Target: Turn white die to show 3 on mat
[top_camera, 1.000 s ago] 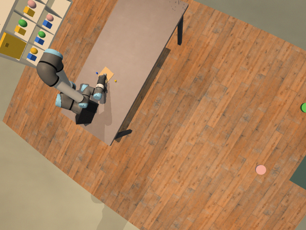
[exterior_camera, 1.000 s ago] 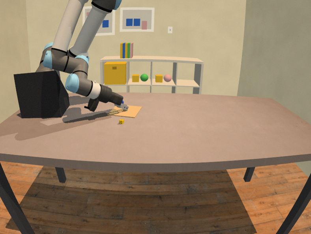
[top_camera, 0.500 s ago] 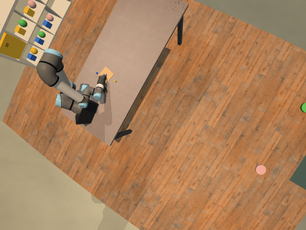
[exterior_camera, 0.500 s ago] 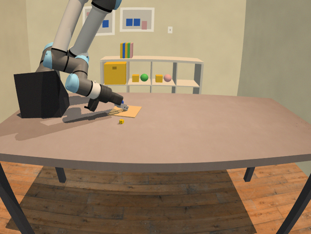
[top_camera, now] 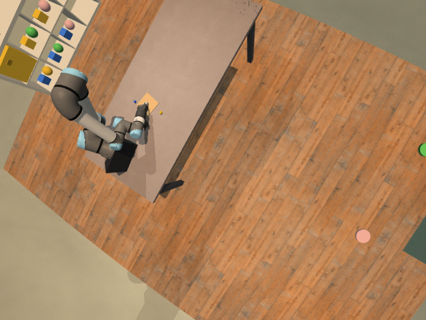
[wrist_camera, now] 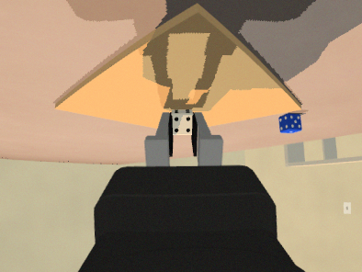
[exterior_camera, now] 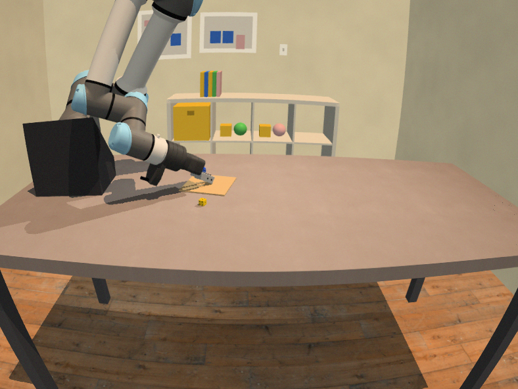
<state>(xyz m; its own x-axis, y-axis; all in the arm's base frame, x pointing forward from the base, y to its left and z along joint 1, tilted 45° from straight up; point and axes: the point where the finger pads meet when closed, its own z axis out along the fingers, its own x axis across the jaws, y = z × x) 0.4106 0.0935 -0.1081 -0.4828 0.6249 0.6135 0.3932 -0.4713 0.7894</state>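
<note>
The white die is 1 cm below my hand and 1 cm ahead of it. Round my hand: yellow die 14 cm to the right, 2 cm below, 1 cm behind; then mat 2 cm below; then blue die 11 cm to the left, 2 cm below, 1 cm behind.
</note>
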